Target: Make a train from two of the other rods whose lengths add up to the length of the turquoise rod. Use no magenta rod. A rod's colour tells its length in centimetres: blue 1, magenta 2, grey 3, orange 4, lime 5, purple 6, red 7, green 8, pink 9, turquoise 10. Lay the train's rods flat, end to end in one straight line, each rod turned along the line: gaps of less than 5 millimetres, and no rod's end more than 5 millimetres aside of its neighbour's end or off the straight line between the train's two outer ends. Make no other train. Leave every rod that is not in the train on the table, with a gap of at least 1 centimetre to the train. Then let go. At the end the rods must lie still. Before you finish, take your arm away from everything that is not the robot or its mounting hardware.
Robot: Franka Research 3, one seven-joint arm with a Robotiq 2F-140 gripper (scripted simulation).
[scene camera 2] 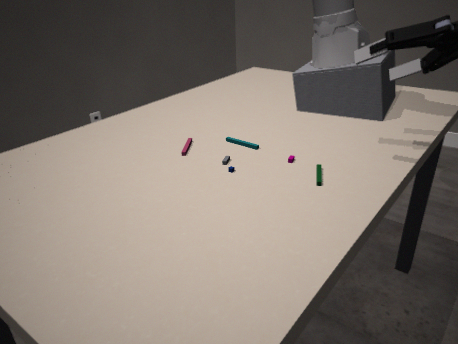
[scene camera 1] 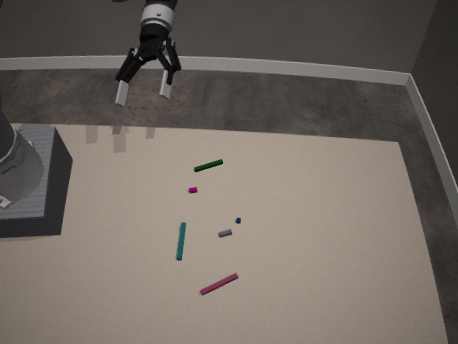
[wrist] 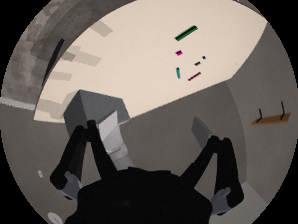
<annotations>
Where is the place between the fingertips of my gripper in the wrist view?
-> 155,120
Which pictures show my gripper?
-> Scene camera 2, scene camera 1 and the wrist view: all of them.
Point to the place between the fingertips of my gripper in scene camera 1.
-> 141,101
</annotations>
